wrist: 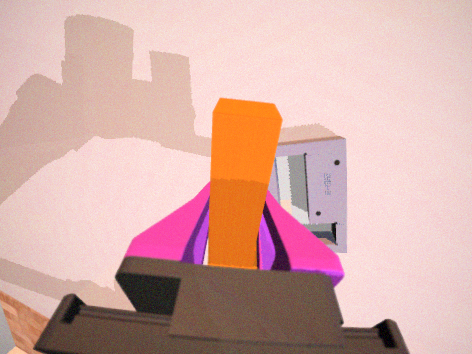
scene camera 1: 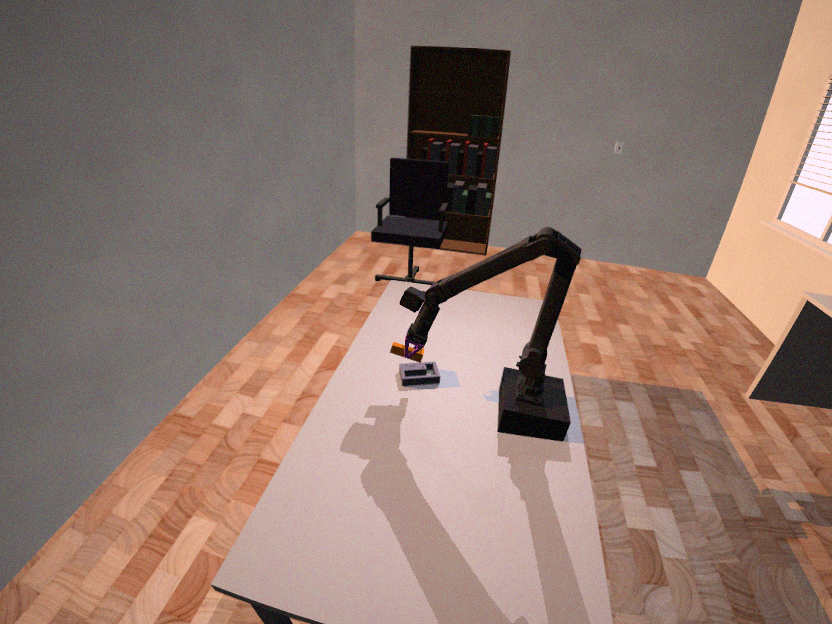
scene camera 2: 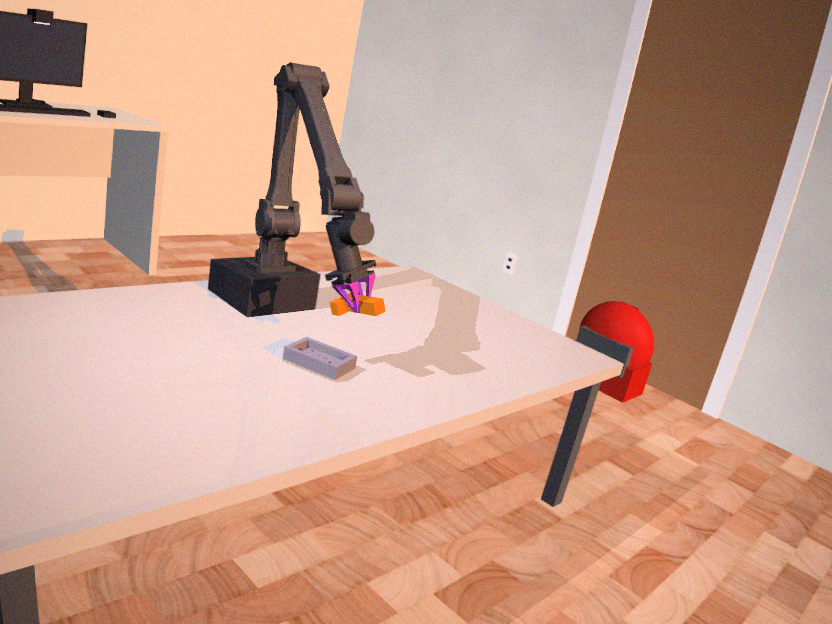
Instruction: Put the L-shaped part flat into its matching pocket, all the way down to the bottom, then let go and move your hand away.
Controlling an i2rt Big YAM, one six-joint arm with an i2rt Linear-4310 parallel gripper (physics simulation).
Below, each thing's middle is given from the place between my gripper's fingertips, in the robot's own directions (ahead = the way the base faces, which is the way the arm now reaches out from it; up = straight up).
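Looking at the orange L-shaped part [scene camera 2: 374, 306], I find my hand 2 cm to the left of it and 1 cm below it. The grey pocket block [scene camera 2: 311, 355], counted from my hand, is 7 cm to the right, 3 cm behind and 12 cm below.
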